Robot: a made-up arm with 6 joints. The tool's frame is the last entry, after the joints.
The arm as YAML. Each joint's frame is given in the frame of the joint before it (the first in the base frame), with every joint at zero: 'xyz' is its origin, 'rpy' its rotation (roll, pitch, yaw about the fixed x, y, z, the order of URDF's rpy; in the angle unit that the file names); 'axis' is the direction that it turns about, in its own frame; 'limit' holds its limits. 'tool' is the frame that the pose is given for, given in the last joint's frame.
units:
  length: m
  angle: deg
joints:
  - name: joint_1
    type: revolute
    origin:
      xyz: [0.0, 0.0, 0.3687]
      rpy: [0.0, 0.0, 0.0]
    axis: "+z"
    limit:
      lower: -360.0
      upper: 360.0
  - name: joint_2
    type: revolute
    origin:
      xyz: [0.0, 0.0, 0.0]
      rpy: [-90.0, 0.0, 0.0]
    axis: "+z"
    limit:
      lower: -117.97
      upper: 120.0
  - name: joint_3
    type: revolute
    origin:
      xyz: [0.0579, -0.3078, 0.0]
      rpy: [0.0, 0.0, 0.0]
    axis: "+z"
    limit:
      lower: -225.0
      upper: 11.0
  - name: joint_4
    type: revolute
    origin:
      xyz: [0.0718, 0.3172, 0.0]
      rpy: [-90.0, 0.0, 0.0]
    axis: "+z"
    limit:
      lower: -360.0
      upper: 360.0
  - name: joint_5
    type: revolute
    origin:
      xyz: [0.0, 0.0, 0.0]
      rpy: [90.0, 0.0, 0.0]
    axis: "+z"
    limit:
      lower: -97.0
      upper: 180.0
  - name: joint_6
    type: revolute
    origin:
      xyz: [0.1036, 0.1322, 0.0]
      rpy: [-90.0, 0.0, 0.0]
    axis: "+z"
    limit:
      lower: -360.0
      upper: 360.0
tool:
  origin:
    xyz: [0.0, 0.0, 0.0]
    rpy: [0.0, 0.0, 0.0]
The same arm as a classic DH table. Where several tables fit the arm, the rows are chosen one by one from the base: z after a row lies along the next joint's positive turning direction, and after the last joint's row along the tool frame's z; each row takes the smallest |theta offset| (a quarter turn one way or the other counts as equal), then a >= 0, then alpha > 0; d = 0 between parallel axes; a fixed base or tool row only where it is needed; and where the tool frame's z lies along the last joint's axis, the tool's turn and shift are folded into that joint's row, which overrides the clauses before.
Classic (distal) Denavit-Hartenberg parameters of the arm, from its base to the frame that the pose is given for. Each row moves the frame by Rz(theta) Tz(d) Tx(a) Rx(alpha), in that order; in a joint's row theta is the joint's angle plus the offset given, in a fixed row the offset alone. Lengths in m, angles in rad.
joint_1: d 0.3687, theta0 0, a 0, alpha -1.5708
joint_2: d 0, theta0 -1.3849, a 0.3132, alpha 0
joint_3: d 0, theta0 1.3849, a 0.0718, alpha -1.5708
joint_4: d 0.3172, theta0 0, a 0, alpha 1.5708
joint_5: d 0, theta0 0, a 0.1036, alpha -1.5708
joint_6: d 0.1322, theta0 0, a 0, alpha 0
Joint limits (rad, base to tool): -6.2832..6.2832 -2.059..2.0944 -3.927..0.192 -6.2832..6.2832 -1.693..3.1416 -6.2832..6.2832

